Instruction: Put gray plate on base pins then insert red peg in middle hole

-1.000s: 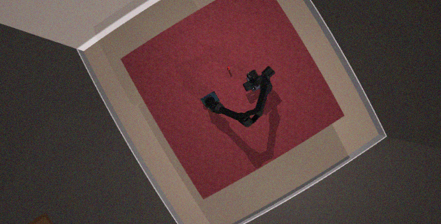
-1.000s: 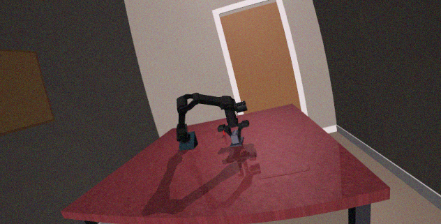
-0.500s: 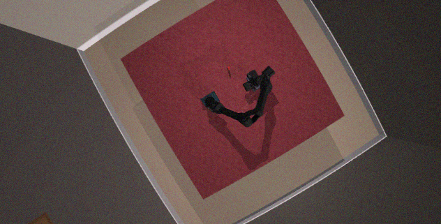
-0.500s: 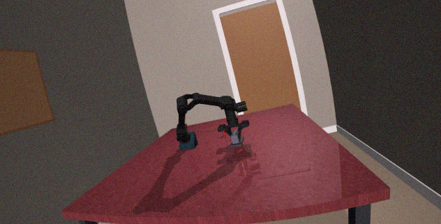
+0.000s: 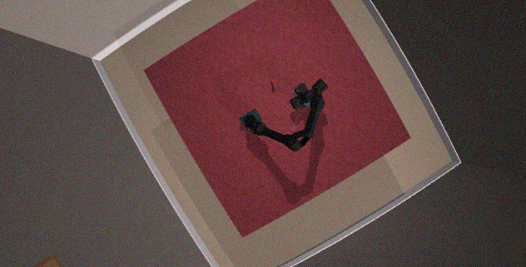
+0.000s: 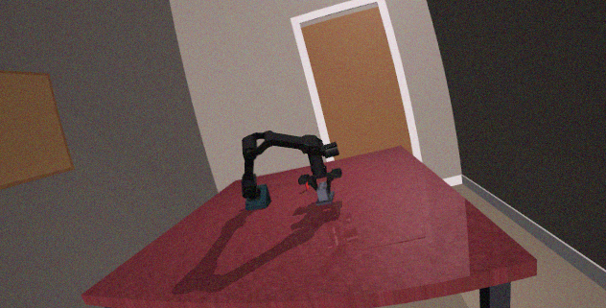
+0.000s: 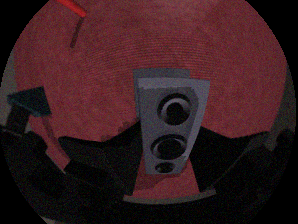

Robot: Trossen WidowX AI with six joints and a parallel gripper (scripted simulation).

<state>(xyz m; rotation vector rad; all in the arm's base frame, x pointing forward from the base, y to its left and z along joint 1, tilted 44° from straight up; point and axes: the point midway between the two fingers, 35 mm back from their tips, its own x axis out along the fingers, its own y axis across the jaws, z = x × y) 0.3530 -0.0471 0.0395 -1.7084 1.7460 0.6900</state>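
The gray plate lies 30 mm above my gripper tip. From my gripper tip the other things lie so: red peg 190 mm to the left, 110 mm behind, 20 mm above; then base 10 mm below.
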